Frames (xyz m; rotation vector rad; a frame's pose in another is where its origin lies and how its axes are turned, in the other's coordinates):
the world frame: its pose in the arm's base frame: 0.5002 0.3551 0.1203 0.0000 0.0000 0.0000
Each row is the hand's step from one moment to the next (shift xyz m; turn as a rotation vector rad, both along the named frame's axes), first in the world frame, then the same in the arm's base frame.
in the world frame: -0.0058 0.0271 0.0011 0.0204 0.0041 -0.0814
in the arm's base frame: -0.0058 0.0271 0.0011 0.0204 0.0041 -0.0814
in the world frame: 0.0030 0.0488 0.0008 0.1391 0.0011 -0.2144
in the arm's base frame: 0.0030 0.0488 0.0008 0.1391 0.0011 -0.2144
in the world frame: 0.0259 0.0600 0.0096 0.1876 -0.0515 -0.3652
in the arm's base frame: 0.0259 0.0600 0.0096 0.1876 -0.0515 -0.3652
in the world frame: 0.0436 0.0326 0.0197 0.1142 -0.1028 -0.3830
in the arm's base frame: 0.0436 0.0326 0.0197 0.1142 -0.1028 -0.3830
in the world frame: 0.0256 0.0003 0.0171 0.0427 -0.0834 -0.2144
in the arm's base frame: 0.0256 0.0003 0.0171 0.0427 -0.0834 -0.2144
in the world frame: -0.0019 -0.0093 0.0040 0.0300 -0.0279 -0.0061
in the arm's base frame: -0.0019 -0.0093 0.0040 0.0300 -0.0279 -0.0061
